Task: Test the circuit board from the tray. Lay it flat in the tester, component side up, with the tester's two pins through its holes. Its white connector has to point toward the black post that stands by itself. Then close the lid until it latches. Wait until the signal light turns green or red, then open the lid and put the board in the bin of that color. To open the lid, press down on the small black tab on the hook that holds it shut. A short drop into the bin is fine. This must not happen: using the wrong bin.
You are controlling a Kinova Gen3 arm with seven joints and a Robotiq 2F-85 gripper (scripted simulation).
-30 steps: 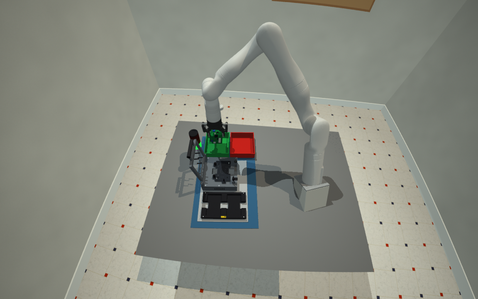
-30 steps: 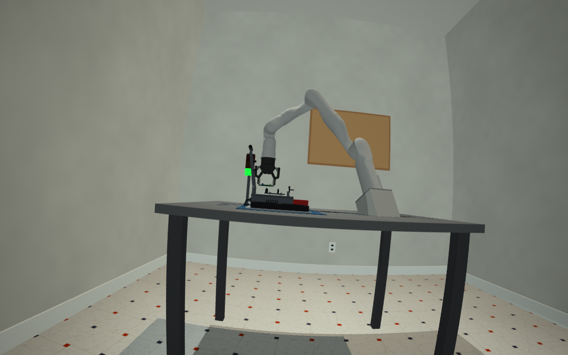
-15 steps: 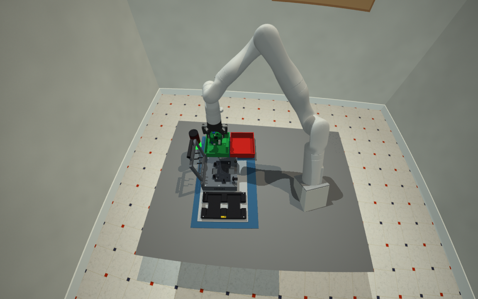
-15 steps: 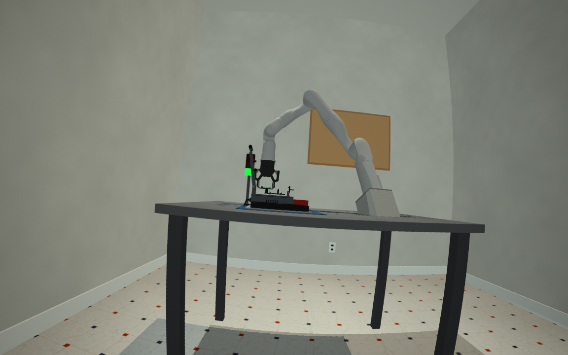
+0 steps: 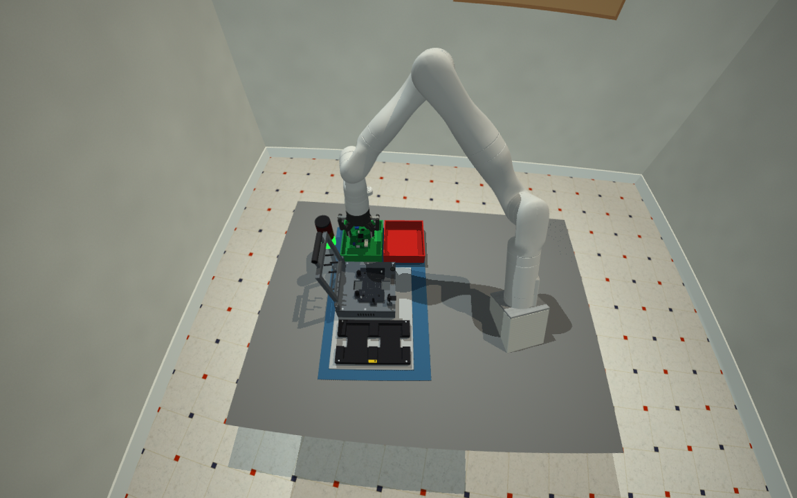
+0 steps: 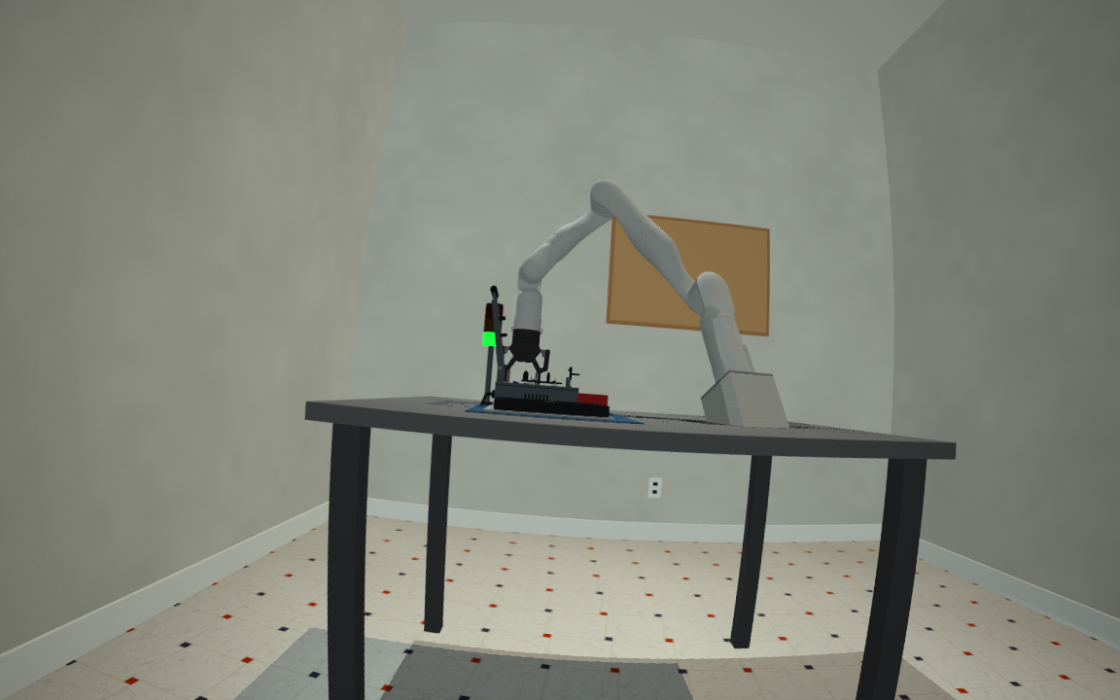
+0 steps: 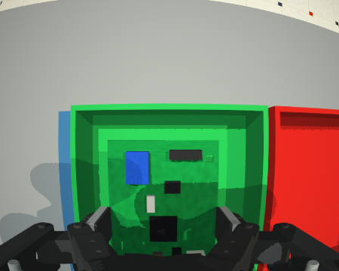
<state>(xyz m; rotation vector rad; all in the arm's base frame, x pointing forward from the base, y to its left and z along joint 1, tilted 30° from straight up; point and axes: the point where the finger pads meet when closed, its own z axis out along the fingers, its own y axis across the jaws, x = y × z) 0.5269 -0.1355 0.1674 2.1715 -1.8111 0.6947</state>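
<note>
Now: hand 5 cm above the green bin. Also, from my hand: red bin 15 cm behind, 2 cm to the right, 5 cm below; green circuit board 1 cm below; tester lid 4 cm ahead, 21 cm to the left, 12 cm above.
</note>
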